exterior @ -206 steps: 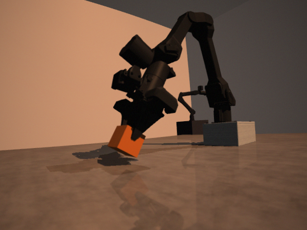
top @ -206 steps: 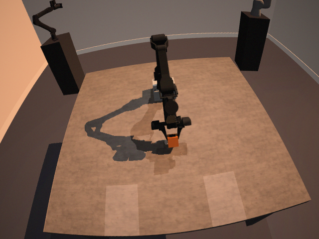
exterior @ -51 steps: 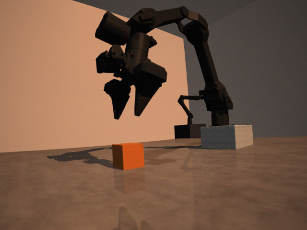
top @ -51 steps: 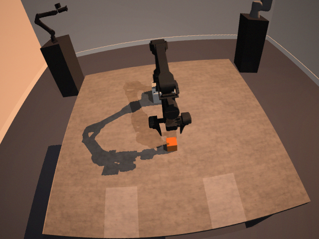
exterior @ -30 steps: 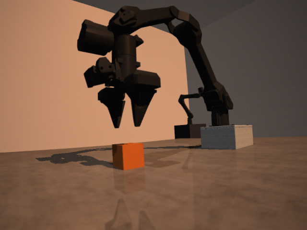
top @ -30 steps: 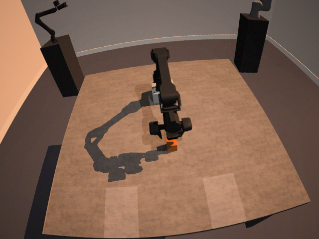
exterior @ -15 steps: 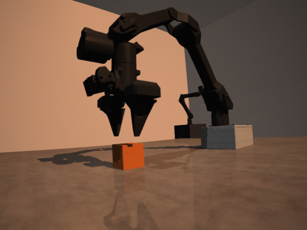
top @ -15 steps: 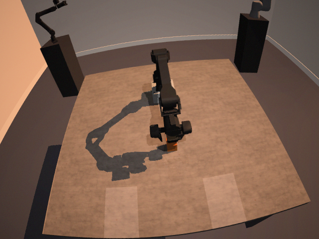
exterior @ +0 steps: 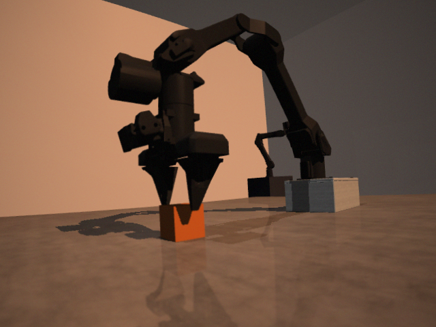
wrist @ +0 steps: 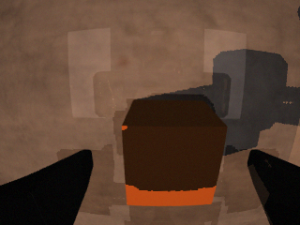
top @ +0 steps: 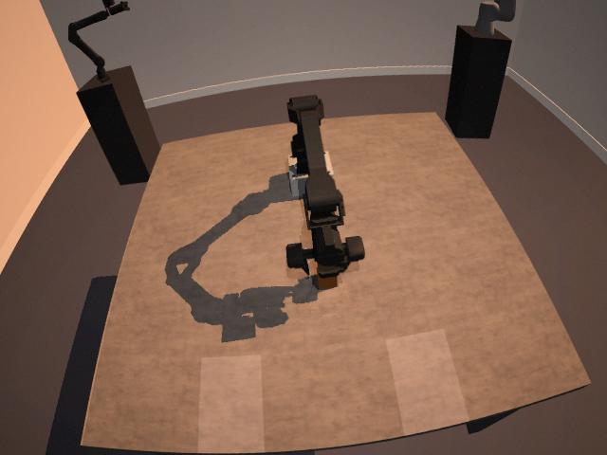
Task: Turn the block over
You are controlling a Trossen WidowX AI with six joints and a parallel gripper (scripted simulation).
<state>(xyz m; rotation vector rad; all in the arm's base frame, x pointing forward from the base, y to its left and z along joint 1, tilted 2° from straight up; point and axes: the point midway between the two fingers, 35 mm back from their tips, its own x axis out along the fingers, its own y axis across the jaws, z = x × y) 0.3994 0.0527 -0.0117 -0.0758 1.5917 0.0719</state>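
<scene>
My gripper tip is now 2 cm past the orange block and 2 cm above it.
</scene>
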